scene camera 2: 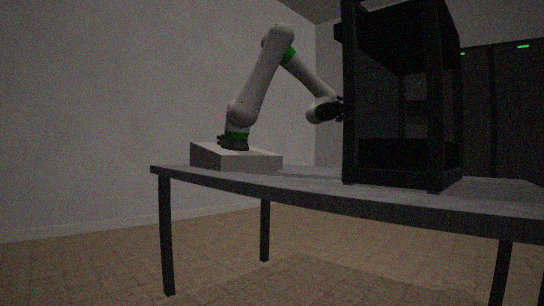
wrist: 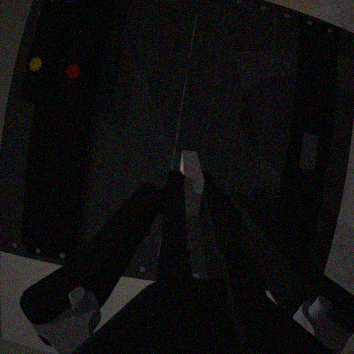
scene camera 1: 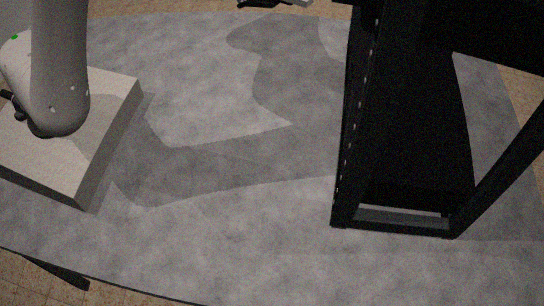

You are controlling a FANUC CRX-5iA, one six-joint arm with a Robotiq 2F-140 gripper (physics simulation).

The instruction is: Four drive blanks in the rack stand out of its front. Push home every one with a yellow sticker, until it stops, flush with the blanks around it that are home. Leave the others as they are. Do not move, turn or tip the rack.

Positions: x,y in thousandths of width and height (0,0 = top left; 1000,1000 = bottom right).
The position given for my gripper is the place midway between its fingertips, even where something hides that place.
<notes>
I see my gripper (wrist: 530,462) and a black rack (scene camera 1: 744,469).
The black rack is seen too in scene camera 2 (scene camera 2: 696,168) and in the wrist view (wrist: 273,326).
</notes>
